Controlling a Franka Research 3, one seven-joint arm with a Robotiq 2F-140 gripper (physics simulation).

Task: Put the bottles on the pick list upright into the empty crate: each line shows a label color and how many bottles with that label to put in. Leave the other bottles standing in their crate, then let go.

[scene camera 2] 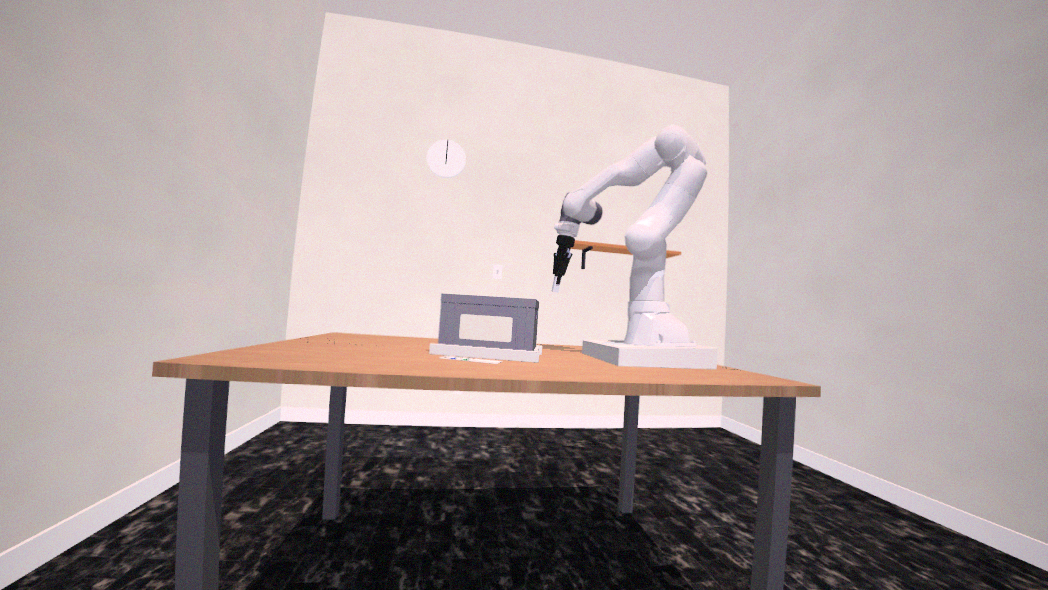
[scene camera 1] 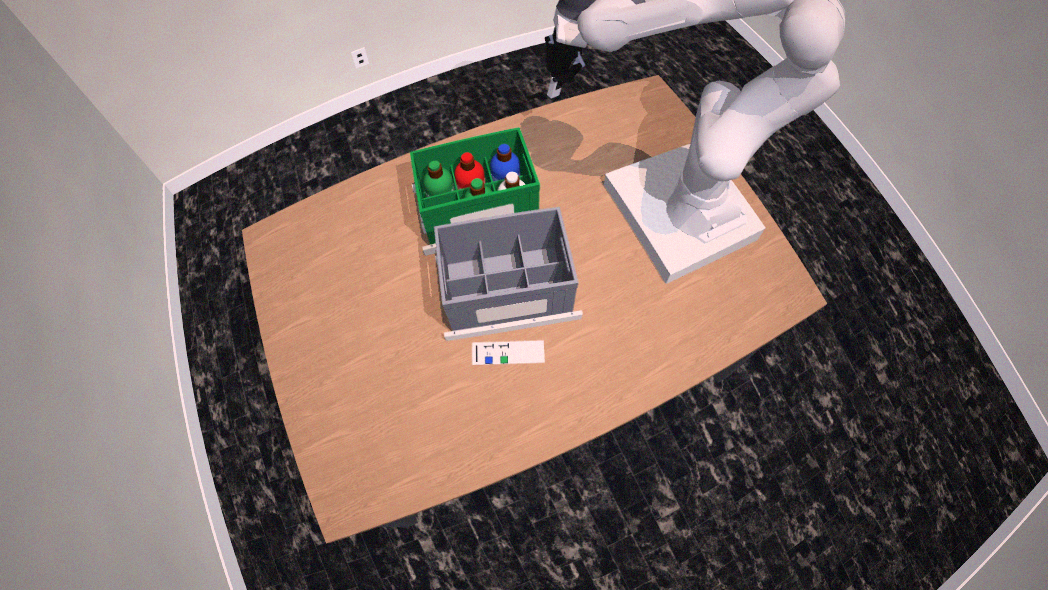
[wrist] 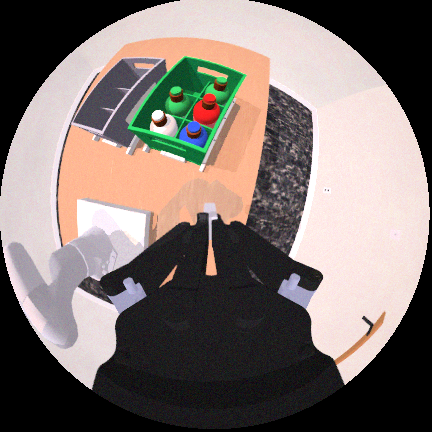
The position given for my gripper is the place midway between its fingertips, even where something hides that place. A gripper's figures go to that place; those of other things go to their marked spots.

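My gripper (scene camera 1: 553, 94) is 1.35 m from the lens; a red bottle (scene camera 1: 468, 169) is 1.32 m from the lens.
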